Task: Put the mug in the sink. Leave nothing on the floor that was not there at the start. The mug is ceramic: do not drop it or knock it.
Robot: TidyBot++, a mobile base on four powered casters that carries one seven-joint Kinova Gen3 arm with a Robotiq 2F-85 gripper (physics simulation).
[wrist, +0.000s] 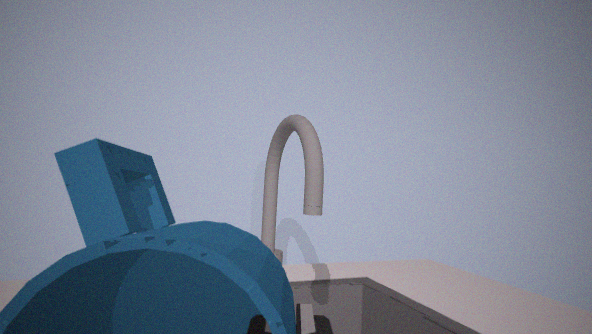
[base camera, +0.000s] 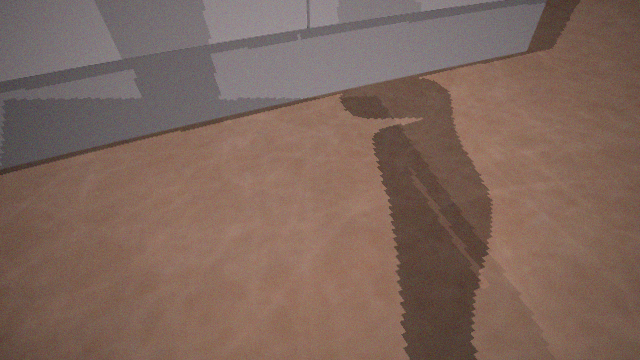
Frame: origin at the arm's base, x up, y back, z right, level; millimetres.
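Seen in the pictures: gripper, fingertip midpoint: (wrist: 289, 326).
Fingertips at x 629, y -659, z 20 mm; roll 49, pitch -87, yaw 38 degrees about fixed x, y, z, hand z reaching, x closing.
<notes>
Offsets run from my fingertips to a thing's top centre. "*": to the spot under its first point. Level surfaces: height alone.
The blue mug @(dx +75, dy +15, dz -50 mm) (wrist: 242, 255) fills the lower left of the wrist view, with its mouth towards the camera and its square handle up at the left. My gripper (wrist: 289, 322) is shut on the mug's wall at the mug's right side; the fingertips show at the bottom edge. The grey sink (wrist: 345, 302) is beyond and to the right of the mug; part of its basin is hidden behind the mug and fingers. The mug and the sink do not show in the base camera view.
A tall curved faucet (wrist: 313, 175) rises at the sink's back. The pale countertop @(dx -116 mm) (wrist: 425, 282) surrounds the sink at the back and right. In the base camera view, the cabinet front @(* dx -987, dy -84, dz +133 mm) (base camera: 375, 65) stands across the top, with brown floor @(dx -1026 mm) (base camera: 200, 250) and dark shadows before it.
</notes>
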